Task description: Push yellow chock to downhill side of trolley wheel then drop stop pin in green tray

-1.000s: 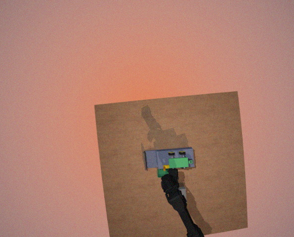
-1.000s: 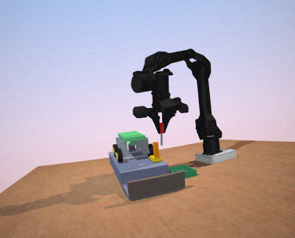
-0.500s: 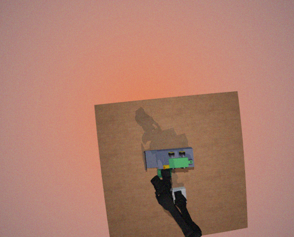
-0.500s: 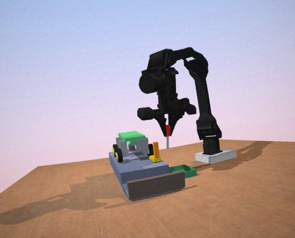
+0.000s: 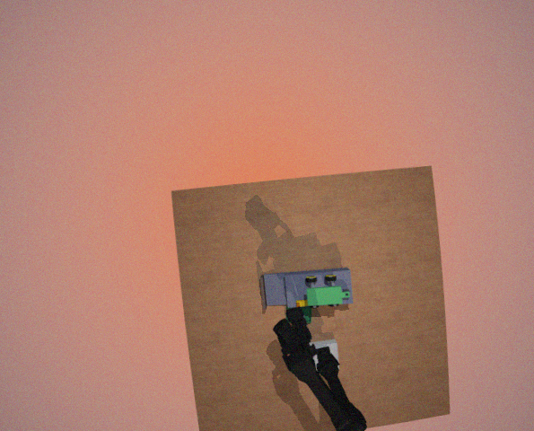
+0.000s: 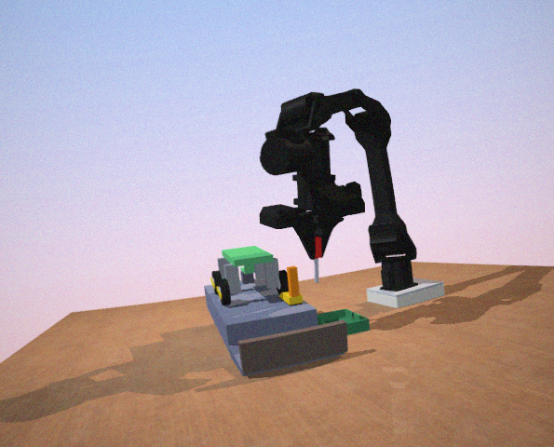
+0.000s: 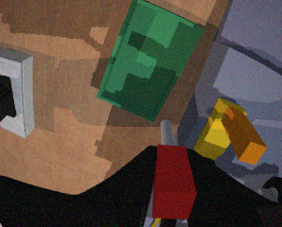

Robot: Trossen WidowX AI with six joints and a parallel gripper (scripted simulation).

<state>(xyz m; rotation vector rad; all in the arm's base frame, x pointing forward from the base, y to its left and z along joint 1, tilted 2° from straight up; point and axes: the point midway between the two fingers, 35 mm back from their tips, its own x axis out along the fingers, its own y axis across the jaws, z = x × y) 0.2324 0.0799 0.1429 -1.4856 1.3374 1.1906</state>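
The stop pin is right at my gripper tip. The rest, counted from my gripper tip: grey ramp 90 mm ahead, 110 mm to the right, 90 mm below; then yellow chock 50 mm ahead, 20 mm to the right, 50 mm below; then trolley 90 mm ahead, 110 mm to the right, 20 mm below.
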